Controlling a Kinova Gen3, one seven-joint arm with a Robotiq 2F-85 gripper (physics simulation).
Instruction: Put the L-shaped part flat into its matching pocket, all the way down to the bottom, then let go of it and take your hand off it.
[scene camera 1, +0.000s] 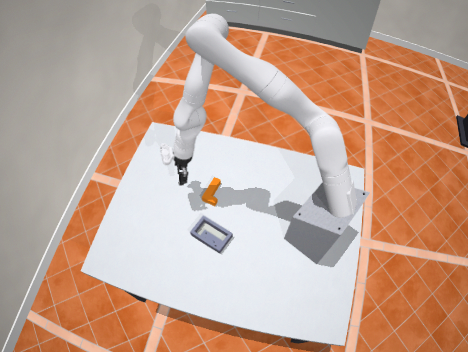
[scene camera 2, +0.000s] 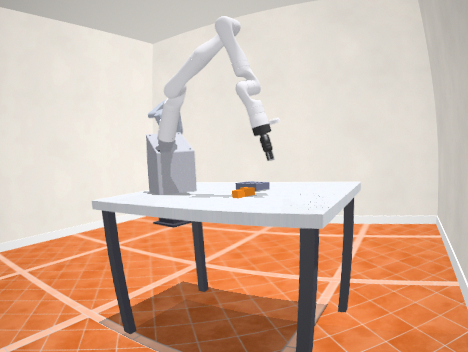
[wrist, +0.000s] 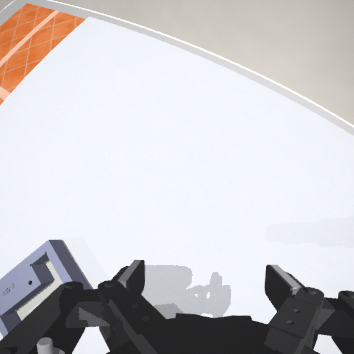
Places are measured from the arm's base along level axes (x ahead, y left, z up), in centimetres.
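Pixels of known places: gripper, between the fingertips: (scene camera 1: 179, 174) (scene camera 2: 271, 160) (wrist: 204, 275); arm's base, origin of its link: (scene camera 1: 342, 207) (scene camera 2: 166, 138).
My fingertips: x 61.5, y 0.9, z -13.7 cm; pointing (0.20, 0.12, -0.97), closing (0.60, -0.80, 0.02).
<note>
For each thing: its top centre in the pictures, then the offset to it from my fingertips.
- orange L-shaped part, centre of its top: (scene camera 1: 214, 189) (scene camera 2: 240, 189) dx -12.4, dy -4.9, dz -11.3 cm
- blue-grey block with the pocket, centre of its top: (wrist: 26, 296) (scene camera 1: 211, 232) (scene camera 2: 252, 182) dx -19.0, dy +13.6, dz -10.6 cm
The orange L-shaped part (scene camera 1: 212, 191) (scene camera 2: 243, 192) lies flat on the white table, beside the pocket block and apart from it; in the wrist view it is almost wholly hidden behind the gripper. The blue-grey block with the pocket (scene camera 1: 218, 243) (scene camera 2: 260, 186) (wrist: 20, 281) lies on the table; its pocket with a pale floor is empty. My gripper (scene camera 1: 182, 183) (scene camera 2: 270, 159) (wrist: 204, 275) is open with nothing between its fingers. It hangs well above the table, to the left of the orange part in the first scene view, tilted a little.
The white table (scene camera 1: 150, 250) (scene camera 2: 210, 213) carries the arm's grey pedestal (scene camera 1: 314, 235) (scene camera 2: 175, 167) at the right in the first scene view. The arm arches high over the table and casts a shadow across the orange part. Grey cabinets (scene camera 1: 300, 20) stand beyond the table.
</note>
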